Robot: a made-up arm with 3 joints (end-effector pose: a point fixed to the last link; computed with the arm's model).
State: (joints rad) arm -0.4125 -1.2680 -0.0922
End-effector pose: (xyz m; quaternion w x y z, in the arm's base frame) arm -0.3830 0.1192 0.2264 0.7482 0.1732 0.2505 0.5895
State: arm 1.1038 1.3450 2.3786
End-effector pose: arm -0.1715 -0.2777 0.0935 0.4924 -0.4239 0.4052 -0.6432
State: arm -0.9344 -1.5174 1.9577
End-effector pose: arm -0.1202 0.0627 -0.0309 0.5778 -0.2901 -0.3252 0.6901
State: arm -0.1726 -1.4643 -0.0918
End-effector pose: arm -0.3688 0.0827 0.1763 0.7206 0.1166 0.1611 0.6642
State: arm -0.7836 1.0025 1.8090
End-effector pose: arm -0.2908 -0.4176 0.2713 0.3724 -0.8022 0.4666 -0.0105
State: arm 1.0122 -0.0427 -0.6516
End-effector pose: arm 0.1494 0.2141 0.5092 0.8306 0.2822 -0.4718 0.0881
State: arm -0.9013 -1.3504 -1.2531
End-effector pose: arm -0.1484 0.1201 0.6197 0.3453 0.5942 0.6787 0.2589
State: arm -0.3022 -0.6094 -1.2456
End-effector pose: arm -0.0671 0.2456 0.4728 0.7248 0.5862 0.3253 0.1584
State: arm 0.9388 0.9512 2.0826
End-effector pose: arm -0.0722 -0.3991 0.1511 0.5355 -0.5396 0.2035 -0.6170
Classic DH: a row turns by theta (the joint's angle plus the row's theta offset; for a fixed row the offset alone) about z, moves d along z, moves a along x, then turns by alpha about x. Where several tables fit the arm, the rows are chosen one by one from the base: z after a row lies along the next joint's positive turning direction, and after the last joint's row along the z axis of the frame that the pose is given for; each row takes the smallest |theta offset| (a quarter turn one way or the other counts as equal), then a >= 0, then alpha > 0; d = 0 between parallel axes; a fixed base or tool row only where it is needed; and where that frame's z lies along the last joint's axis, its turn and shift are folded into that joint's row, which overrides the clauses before.
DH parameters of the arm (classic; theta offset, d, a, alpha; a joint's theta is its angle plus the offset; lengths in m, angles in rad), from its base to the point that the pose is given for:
base (fixed): 0.0222 0.4005 -0.0837 1.7505
joint 1: -0.0482 0.0812 0.0362 1.2936
joint 2: -1.5355 0.0749 -0.002 1.5266
joint 3: -0.0989 -0.1591 0.25 1.5708
tool (fixed): -1.5708 -0.23 0 0

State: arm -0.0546 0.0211 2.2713
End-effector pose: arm 0.0998 -0.4286 0.2583 0.4202 -0.9070 0.0159 0.0210
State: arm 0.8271 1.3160 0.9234
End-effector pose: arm 0.2177 -0.3109 0.1456 0.6857 -0.0974 -0.0446 -0.7200
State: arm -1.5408 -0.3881 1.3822
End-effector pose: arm -0.4190 -0.2242 0.1132 0.5909 -0.3328 0.3699 0.6350
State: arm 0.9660 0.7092 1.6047
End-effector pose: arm 0.1290 -0.4015 0.1889 0.6550 -0.4606 -0.0345 -0.5981
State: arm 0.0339 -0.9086 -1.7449
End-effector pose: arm -0.0715 0.1497 0.5989 0.5693 0.6978 0.3503 0.2574
